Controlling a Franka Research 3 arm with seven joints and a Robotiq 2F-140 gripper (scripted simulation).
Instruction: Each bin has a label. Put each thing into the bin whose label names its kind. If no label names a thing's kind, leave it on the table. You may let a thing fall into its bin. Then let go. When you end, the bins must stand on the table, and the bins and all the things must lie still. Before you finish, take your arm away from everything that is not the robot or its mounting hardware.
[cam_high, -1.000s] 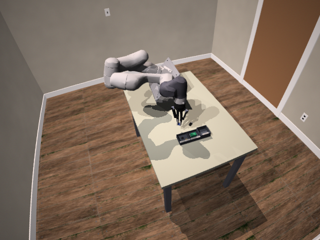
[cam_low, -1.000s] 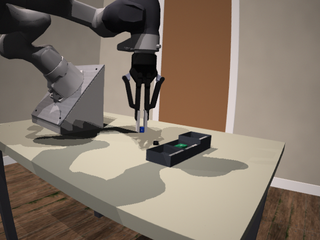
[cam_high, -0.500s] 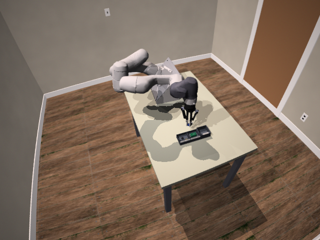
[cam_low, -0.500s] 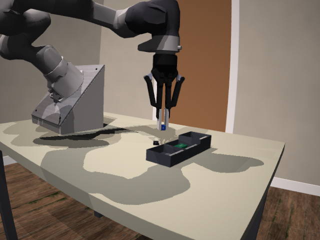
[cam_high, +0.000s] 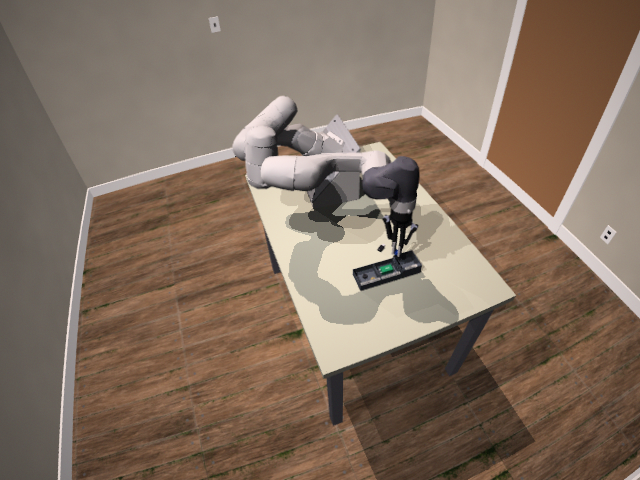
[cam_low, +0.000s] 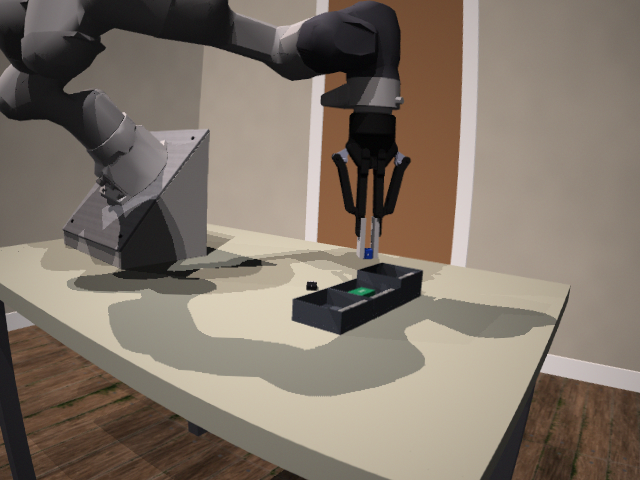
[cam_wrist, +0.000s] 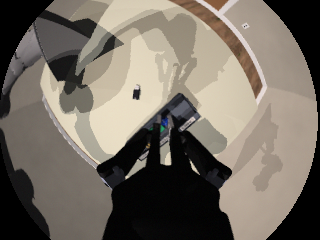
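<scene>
Now: the joined bins 3 cm ahead of my hand, 5 cm to the right of it and 8 cm below it. Round my hand: green block: 2 cm ahead, 6 cm to the right, 9 cm below; then small blue cube: 3 cm below; then small black piece: 10 cm behind, 1 cm to the right, 10 cm below.
</scene>
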